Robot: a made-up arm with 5 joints.
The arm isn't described. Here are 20 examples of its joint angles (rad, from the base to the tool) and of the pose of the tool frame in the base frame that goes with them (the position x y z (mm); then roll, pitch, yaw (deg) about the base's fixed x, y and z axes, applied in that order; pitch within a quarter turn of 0, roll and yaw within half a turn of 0).
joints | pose
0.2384 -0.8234 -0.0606 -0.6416 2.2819 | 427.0 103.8 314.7 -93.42 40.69 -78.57
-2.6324 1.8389 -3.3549 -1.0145 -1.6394 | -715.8 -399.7 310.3 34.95 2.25 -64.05
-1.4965 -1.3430 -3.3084 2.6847 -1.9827 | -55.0 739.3 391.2 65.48 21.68 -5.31
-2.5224 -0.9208 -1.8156 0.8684 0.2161 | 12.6 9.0 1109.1 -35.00 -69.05 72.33
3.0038 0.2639 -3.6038 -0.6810 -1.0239 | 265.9 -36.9 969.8 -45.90 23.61 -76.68
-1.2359 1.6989 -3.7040 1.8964 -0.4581 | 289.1 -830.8 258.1 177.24 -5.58 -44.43
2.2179 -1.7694 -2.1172 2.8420 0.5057 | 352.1 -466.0 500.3 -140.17 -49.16 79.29
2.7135 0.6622 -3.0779 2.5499 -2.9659 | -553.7 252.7 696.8 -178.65 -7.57 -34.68
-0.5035 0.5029 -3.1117 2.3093 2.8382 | 470.1 -259.0 831.7 -174.73 16.35 169.29
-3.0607 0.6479 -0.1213 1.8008 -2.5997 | 106.4 8.6 -96.4 -28.65 -38.53 -134.12
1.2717 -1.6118 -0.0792 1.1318 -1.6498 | 105.4 341.7 335.6 148.04 2.40 166.70
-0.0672 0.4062 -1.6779 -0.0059 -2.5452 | 901.7 -60.7 480.4 118.26 52.38 109.21
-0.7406 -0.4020 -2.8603 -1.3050 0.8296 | -311.1 284.4 908.9 78.80 41.92 -139.97
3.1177 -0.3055 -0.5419 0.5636 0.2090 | -589.1 14.1 134.0 -176.54 -15.90 166.17
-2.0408 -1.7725 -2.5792 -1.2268 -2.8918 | 396.0 779.6 47.1 -168.13 -38.88 44.56
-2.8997 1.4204 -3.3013 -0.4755 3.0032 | -796.7 -196.6 627.1 -7.85 44.44 -177.28
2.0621 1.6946 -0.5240 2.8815 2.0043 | 33.0 -61.6 -53.3 -49.45 19.38 44.00
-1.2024 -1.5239 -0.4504 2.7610 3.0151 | 30.8 -79.9 371.6 172.79 -44.62 121.32
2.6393 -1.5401 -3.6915 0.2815 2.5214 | 739.3 -406.1 -270.6 112.63 -52.27 42.97
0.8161 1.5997 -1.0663 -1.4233 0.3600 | 244.9 260.5 -412.8 -156.50 -46.65 15.88
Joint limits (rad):
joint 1: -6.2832..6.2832
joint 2: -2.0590..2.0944
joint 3: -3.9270..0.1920
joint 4: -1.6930..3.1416
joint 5: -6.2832..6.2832
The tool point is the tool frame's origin. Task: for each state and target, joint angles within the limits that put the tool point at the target. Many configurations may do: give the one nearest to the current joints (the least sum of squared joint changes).
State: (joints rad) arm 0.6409 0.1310 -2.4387 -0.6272 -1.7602
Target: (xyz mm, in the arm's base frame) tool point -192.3 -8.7 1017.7
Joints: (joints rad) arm 0.0452 -0.0912 -2.8856 -1.1977 -1.7602
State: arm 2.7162 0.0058 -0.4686 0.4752 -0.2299
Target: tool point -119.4 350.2 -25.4
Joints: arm 1.8994 -0.5530 -0.1403 1.0215 -0.2299
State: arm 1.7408 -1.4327 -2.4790 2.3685 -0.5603
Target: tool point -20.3 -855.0 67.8
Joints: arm 1.5471 -2.0184 -2.8726 2.2199 -0.5603
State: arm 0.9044 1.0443 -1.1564 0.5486 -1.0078
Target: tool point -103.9 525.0 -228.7
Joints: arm 1.7662 0.5329 -0.8374 0.7376 -1.0078
